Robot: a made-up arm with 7 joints.
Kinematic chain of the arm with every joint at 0, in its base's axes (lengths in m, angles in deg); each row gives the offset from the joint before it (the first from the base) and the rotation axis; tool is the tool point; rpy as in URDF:
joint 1: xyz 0 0 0.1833 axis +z
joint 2: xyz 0 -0.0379 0.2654 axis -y
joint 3: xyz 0 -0.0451 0.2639 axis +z
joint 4: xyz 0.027 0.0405 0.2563 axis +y
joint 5: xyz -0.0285 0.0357 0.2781 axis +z
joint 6: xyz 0 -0.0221 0.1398 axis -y
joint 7: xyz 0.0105 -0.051 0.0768 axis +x
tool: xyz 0 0 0 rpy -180 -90 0
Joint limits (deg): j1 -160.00..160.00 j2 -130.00..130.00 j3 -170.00..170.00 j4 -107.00..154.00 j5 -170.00..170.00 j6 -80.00..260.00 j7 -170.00..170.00
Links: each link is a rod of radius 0.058 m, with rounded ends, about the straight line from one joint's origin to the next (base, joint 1, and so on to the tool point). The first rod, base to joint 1, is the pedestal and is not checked.
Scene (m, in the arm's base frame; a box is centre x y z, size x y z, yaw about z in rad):
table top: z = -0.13
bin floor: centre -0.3 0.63 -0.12 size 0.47 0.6 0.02 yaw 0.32
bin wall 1: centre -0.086 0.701 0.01 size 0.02 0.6 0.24 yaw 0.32
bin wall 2: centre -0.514 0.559 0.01 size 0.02 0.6 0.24 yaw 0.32
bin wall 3: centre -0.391 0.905 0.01 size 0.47 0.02 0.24 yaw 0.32
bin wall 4: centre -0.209 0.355 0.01 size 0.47 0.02 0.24 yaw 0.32
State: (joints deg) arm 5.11 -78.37 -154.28 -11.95 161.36 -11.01 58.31
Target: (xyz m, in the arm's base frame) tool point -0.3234 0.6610 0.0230
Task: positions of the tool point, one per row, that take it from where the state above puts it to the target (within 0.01 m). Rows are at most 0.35 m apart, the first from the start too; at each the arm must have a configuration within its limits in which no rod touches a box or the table.
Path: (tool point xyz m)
1: 0.9711 0.2302 0.4099
2: 0.8092 0.5159 0.3452
3: 0.5538 0.7235 0.3027
4: 0.2454 0.8203 0.2834
5: -0.0640 0.7950 0.2858
6: -0.3234 0.6609 0.3067
7: -0.3293 0.6749 0.1676
8: -0.3235 0.6609 0.0230

